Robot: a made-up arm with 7 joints. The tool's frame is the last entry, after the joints.
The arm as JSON. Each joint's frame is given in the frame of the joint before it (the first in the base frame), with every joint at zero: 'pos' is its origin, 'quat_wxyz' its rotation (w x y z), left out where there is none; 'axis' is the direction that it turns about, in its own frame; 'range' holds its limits. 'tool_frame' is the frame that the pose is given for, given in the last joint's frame.
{
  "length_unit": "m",
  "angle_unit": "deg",
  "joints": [
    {
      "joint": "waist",
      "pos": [
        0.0,
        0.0,
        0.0
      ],
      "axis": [
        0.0,
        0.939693,
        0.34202
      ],
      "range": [
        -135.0,
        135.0
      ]
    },
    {
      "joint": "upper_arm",
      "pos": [
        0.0,
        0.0,
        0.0
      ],
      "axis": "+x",
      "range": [
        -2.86,
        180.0
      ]
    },
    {
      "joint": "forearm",
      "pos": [
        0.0,
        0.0,
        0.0
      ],
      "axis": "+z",
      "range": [
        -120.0,
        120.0
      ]
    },
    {
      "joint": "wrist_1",
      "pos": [
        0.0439,
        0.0,
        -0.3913
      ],
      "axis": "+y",
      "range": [
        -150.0,
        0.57
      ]
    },
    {
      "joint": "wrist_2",
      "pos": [
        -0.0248,
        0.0,
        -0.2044
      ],
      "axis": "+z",
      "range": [
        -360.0,
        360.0
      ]
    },
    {
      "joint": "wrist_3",
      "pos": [
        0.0,
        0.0,
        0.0
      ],
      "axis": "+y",
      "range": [
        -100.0,
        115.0
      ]
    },
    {
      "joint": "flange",
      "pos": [
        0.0,
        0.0,
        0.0
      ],
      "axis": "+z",
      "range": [
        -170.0,
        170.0
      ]
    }
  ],
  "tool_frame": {
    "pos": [
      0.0,
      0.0,
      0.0
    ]
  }
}
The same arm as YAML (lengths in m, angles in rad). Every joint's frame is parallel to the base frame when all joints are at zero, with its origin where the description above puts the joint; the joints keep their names.
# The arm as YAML. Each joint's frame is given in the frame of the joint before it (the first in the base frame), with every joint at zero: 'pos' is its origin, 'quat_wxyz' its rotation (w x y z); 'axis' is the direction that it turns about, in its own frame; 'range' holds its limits. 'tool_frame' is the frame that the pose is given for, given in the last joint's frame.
length_unit: m
angle_unit: rad
joints:
  - joint: waist
    pos: [0.0, 0.0, 0.0]
    quat_wxyz: [1.0, 0.0, 0.0, 0.0]
    axis: [0.0, 0.9397, 0.342]
    range: [-2.3562, 2.3562]
  - joint: upper_arm
    pos: [0.0, 0.0, 0.0]
    quat_wxyz: [1.0, 0.0, 0.0, 0.0]
    axis: "+x"
    range: [-0.0499, 3.1416]
  - joint: forearm
    pos: [0.0, 0.0, 0.0]
    quat_wxyz: [1.0, 0.0, 0.0, 0.0]
    axis: "+z"
    range: [-2.0944, 2.0944]
  - joint: wrist_1
    pos: [0.0439, 0.0, -0.3913]
    quat_wxyz: [1.0, 0.0, 0.0, 0.0]
    axis: "+y"
    range: [-2.618, 0.0099]
  - joint: wrist_2
    pos: [-0.0248, 0.0, -0.2044]
    quat_wxyz: [1.0, 0.0, 0.0, 0.0]
    axis: "+z"
    range: [-6.2832, 6.2832]
  - joint: wrist_3
    pos: [0.0, 0.0, 0.0]
    quat_wxyz: [1.0, 0.0, 0.0, 0.0]
    axis: "+y"
    range: [-1.7453, 2.0071]
  - joint: flange
    pos: [0.0, 0.0, 0.0]
    quat_wxyz: [1.0, 0.0, 0.0, 0.0]
    axis: "+z"
    range: [-2.9671, 2.9671]
tool_frame:
  pos: [0.0, 0.0, 0.0]
  quat_wxyz: [1.0, 0.0, 0.0, 0.0]

